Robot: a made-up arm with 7 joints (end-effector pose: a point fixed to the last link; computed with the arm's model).
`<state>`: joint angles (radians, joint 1 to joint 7).
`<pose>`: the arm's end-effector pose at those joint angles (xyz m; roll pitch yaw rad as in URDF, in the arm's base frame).
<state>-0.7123 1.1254 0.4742 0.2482 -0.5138 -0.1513 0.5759</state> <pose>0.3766 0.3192 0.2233 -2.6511 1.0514 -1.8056</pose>
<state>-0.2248 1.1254 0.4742 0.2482 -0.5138 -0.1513 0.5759</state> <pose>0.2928 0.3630 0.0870 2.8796 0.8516 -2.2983</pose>
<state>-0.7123 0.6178 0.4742 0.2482 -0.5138 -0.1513 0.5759</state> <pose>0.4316 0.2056 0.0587 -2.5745 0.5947 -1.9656</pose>
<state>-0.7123 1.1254 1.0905 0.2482 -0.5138 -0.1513 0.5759</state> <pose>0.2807 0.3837 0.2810 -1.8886 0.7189 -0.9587</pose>
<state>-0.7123 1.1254 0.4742 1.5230 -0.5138 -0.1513 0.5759</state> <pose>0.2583 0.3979 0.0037 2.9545 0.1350 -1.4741</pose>
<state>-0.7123 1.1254 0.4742 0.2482 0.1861 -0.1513 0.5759</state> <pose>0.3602 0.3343 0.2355 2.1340 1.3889 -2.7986</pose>
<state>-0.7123 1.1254 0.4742 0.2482 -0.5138 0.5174 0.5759</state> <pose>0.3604 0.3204 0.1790 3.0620 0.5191 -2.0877</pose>
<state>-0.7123 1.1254 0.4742 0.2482 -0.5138 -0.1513 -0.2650</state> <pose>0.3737 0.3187 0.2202 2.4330 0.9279 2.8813</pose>
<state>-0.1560 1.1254 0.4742 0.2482 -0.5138 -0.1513 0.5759</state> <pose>0.2757 0.3685 0.0716 2.8028 0.8101 -2.3366</pose>
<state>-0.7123 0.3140 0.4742 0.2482 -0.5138 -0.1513 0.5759</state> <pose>0.4436 0.1023 -0.0108 -2.5009 0.3273 -2.0614</pose>
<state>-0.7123 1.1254 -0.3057 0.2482 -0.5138 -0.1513 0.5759</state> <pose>0.4094 0.2446 0.0832 2.5749 0.7114 -2.9687</pose>
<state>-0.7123 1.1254 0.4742 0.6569 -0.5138 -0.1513 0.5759</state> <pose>0.3622 0.3737 0.1542 -2.8830 0.7392 -1.7652</pose>
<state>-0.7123 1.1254 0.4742 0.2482 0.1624 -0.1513 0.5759</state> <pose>0.3609 0.3340 0.2349 2.2348 1.3884 -2.7145</pose>
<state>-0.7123 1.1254 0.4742 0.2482 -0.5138 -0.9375 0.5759</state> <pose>0.3615 0.2987 0.2720 -0.8763 1.0808 -0.3305</pose>
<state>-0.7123 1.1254 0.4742 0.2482 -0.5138 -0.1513 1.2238</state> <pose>0.3773 0.3214 0.2256 -2.2519 0.6280 -1.0771</pose>
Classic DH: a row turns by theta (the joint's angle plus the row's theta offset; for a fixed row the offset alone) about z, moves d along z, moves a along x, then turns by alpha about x. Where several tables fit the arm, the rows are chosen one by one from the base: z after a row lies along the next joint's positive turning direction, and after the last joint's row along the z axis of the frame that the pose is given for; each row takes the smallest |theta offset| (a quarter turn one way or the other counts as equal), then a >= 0, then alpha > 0; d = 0 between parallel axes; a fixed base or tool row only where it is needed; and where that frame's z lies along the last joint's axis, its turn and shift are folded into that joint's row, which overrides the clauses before.
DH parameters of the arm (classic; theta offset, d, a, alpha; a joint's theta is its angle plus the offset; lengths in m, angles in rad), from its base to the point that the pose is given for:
base (fixed): -0.071 0.2353 0.0254 -1.3004
joint 1: -1.3111 -0.0227 -0.0205 -1.5708
joint 2: 1.2915 0.045 -0.011 1.5708
joint 3: 1.5708 -0.3001 0.0173 -1.5708
joint 4: 1.5708 -0.023 0.023 1.5708
joint 5: 0 0.1558 -0.0071 -1.5708
joint 6: -1.5708 0.007 0.0477 1.5708
joint 7: 1.5708 -0.0573 -0.005 2.8915
tool (fixed): -1.571 -0.0053 0 0

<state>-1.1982 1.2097 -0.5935 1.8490 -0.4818 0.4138 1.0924</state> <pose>0.2255 0.3893 0.1239 2.0721 0.5797 -1.1649</pose>
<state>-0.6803 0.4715 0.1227 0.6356 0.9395 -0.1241 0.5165</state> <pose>0.4137 0.1631 -0.0660 1.7322 0.4583 3.0731</pose>
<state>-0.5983 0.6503 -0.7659 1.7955 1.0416 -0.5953 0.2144</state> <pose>0.2018 0.3034 -0.1525 1.7104 -1.3236 2.7310</pose>
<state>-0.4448 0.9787 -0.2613 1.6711 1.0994 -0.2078 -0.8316</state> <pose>0.1362 0.4061 -0.0420 -0.5977 -0.9741 -0.4142</pose>
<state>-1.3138 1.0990 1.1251 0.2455 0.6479 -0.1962 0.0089</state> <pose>0.2464 0.3629 0.3880 -2.2542 1.2703 -0.7263</pose>
